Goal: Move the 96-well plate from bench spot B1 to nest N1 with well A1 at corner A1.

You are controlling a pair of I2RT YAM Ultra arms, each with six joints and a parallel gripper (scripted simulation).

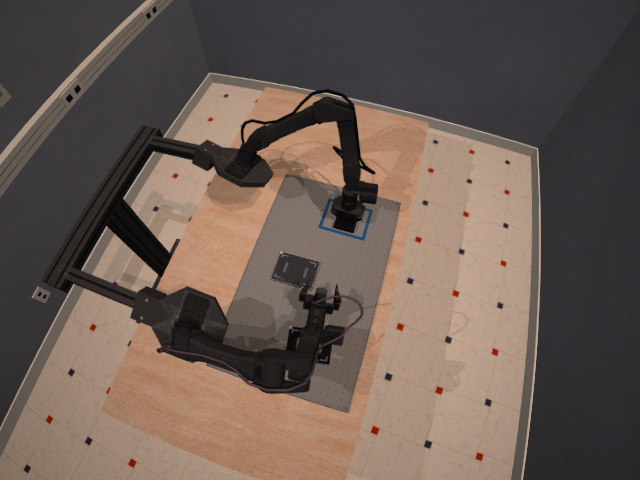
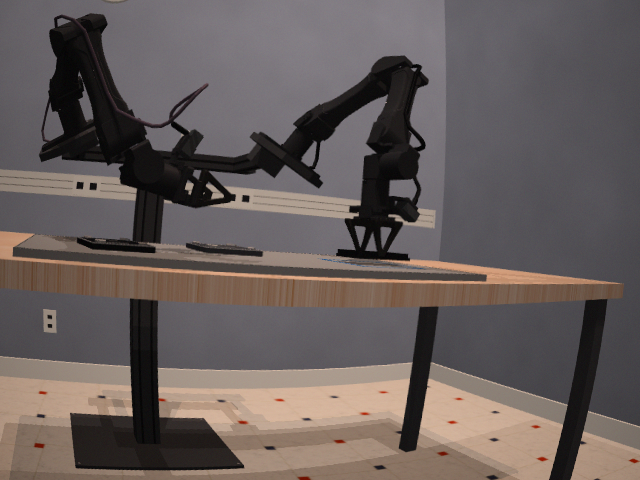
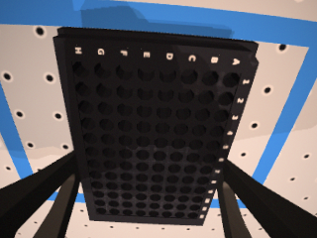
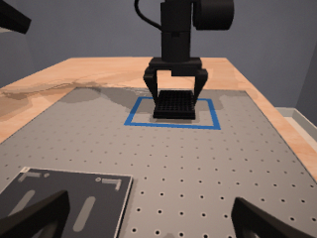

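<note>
The 96-well plate lies 1 cm to the left of my left hand and 1 cm below it. From my left hand the other things lie so: A1 label: 13 cm behind, 48 cm to the right, 1 cm below; black plate nest: 5 cm behind, 53 cm to the right, 2 cm below.
</note>
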